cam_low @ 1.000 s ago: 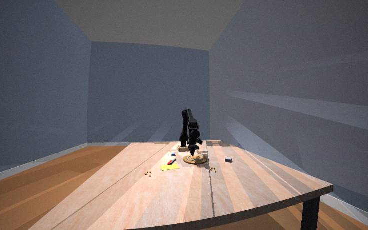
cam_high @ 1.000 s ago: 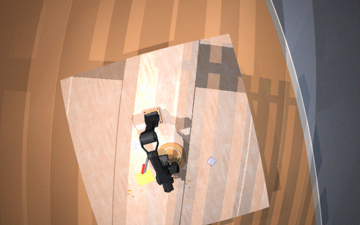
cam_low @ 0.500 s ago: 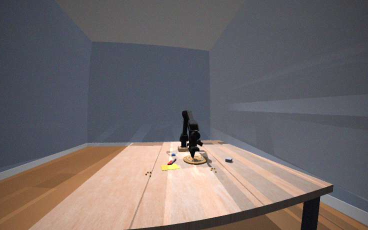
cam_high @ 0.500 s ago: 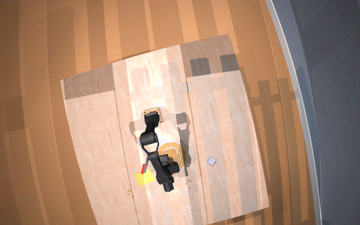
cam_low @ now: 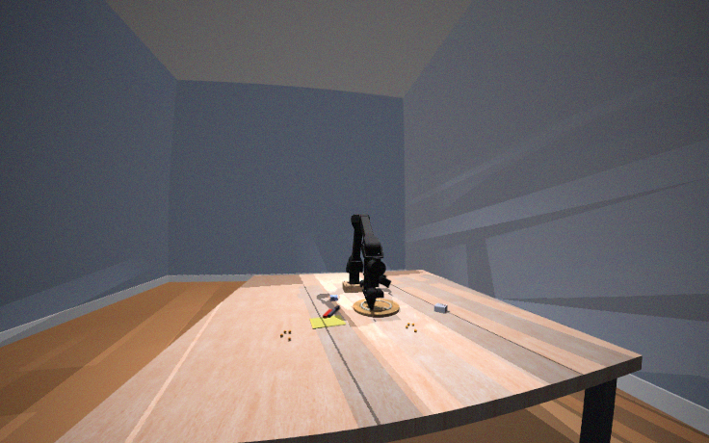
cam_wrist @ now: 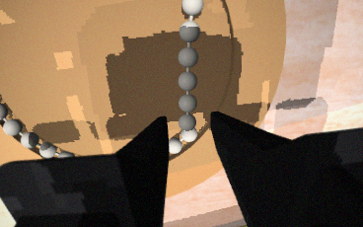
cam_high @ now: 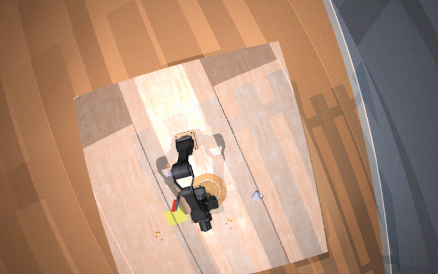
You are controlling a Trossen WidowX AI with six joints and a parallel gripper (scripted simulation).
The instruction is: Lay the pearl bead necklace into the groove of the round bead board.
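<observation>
The round bead board is 40 mm behind my gripper tip, 40 mm to the left of it and 10 mm below it. The rest, counted from my gripper tip: blue block 210 mm behind, 100 mm to the right, 10 mm below; then yellow note 30 mm ahead, 190 mm to the right, 20 mm below; then red marker 40 mm behind, 160 mm to the right, 10 mm below.
</observation>
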